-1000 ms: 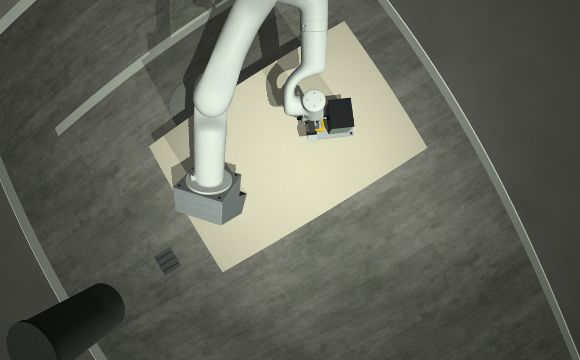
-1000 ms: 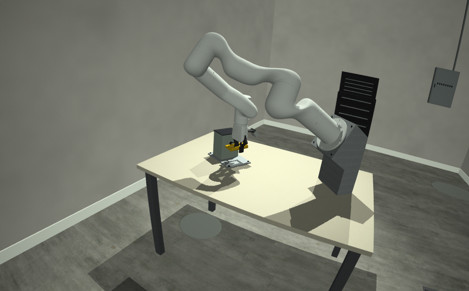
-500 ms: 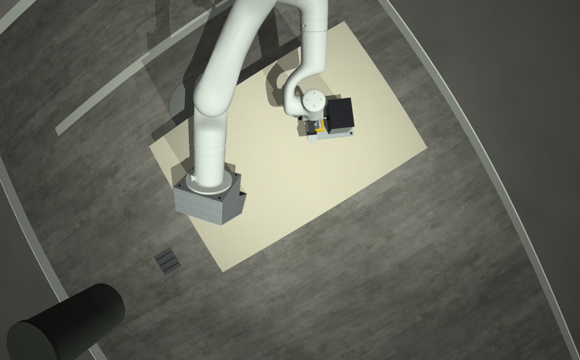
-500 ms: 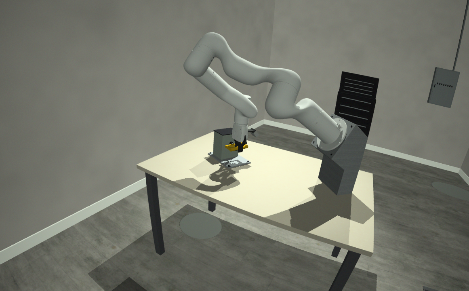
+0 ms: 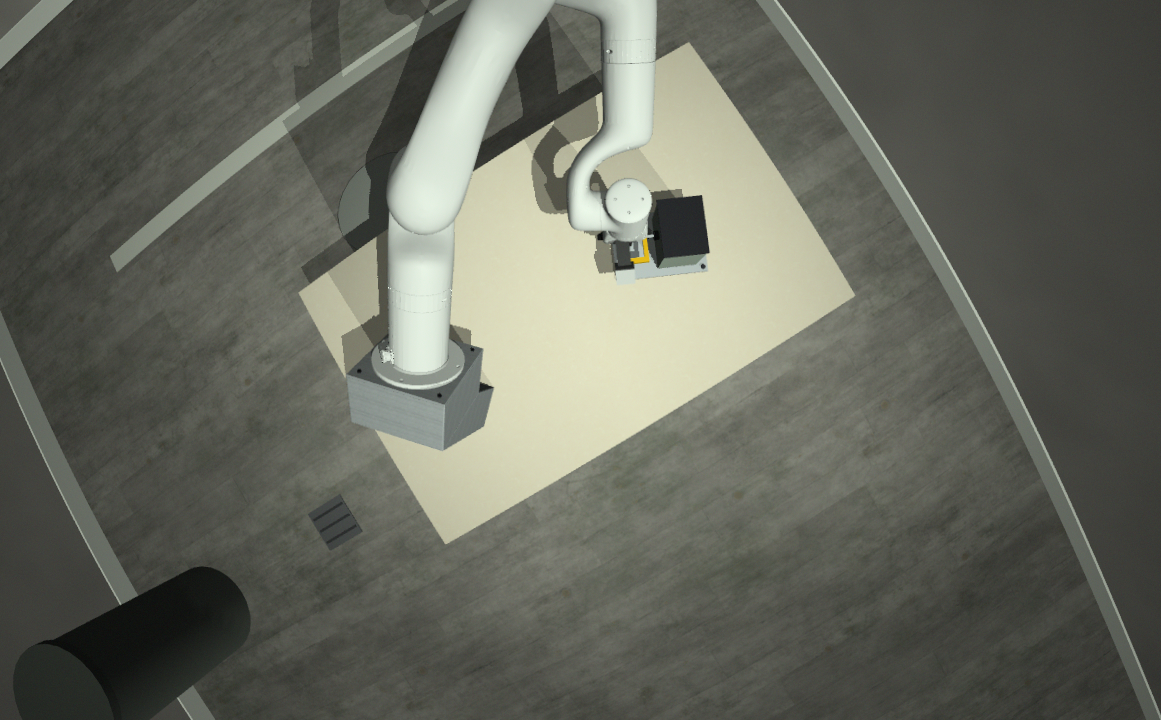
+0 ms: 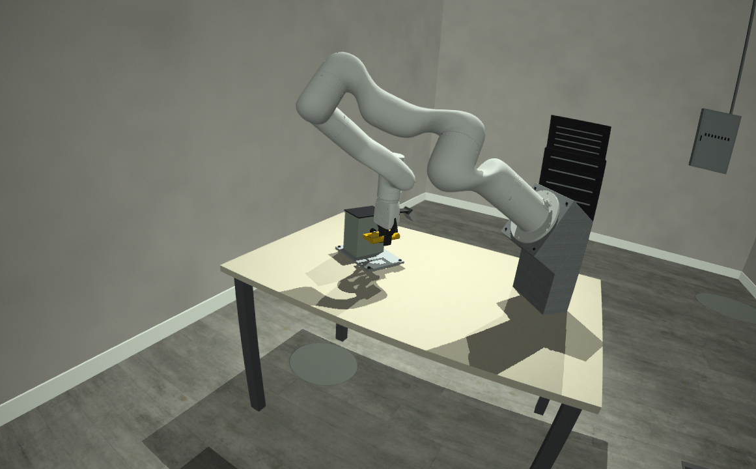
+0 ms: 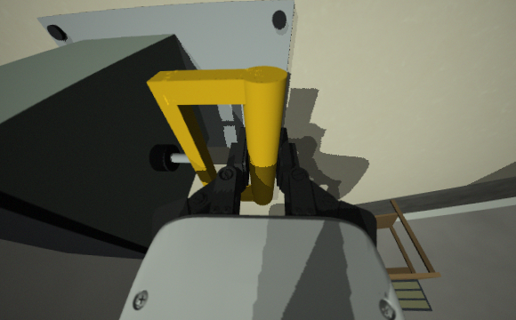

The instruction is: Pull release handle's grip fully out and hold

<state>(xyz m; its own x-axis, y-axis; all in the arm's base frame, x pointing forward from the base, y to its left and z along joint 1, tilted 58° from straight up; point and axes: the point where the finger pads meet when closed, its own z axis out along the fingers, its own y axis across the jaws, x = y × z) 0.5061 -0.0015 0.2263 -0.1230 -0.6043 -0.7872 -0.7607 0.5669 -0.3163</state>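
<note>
The grey baseplate is 9 cm ahead of my hand, 2 cm to the right of it and 10 cm below it.
</note>
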